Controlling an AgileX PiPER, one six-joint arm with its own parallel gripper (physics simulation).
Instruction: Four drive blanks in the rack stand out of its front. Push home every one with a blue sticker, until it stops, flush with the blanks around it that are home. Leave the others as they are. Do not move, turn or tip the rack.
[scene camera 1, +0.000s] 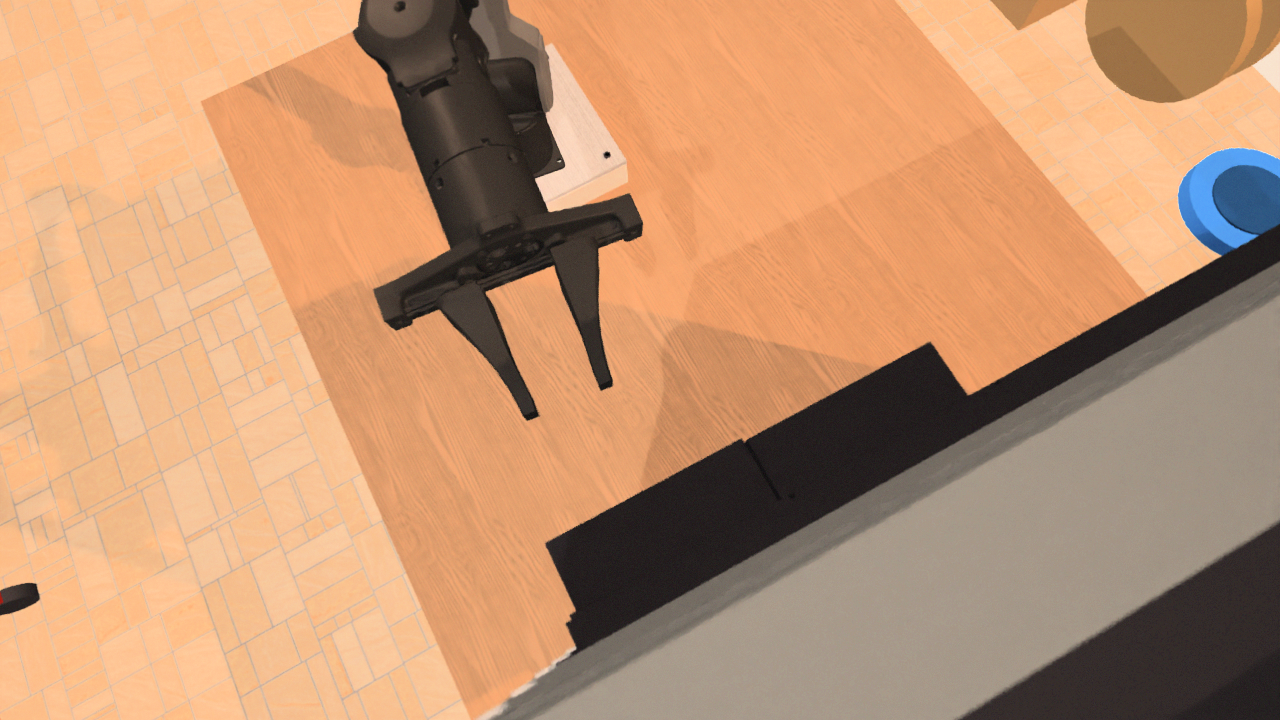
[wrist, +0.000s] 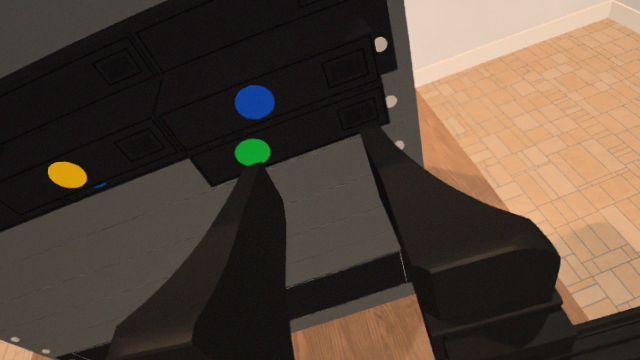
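My gripper (scene camera 1: 568, 401) (wrist: 318, 167) is open and empty, with a gap between its fingertips and the rack (scene camera 1: 895, 555) (wrist: 330, 210) in the scene view. In the wrist view, a black blank with a blue sticker (wrist: 254, 102) stands out at the upper right. Below it is a blank with a green sticker (wrist: 252, 152), the left fingertip overlapping its lower edge in view. At the left, a blank with a yellow sticker (wrist: 67, 174) stands out; a sliver of another blue sticker (wrist: 100, 185) shows beneath it, mostly hidden. In the scene view, two dark slabs (scene camera 1: 662, 528) (scene camera 1: 859, 420) jut from the front.
The rack stands on a wooden board (scene camera 1: 787, 223). The arm's pale base plate (scene camera 1: 581, 134) is behind the gripper. A blue round object (scene camera 1: 1199, 201) and a tan cylinder (scene camera 1: 1163, 44) are at the right. A small dark object (scene camera 1: 22, 598) lies at the far left.
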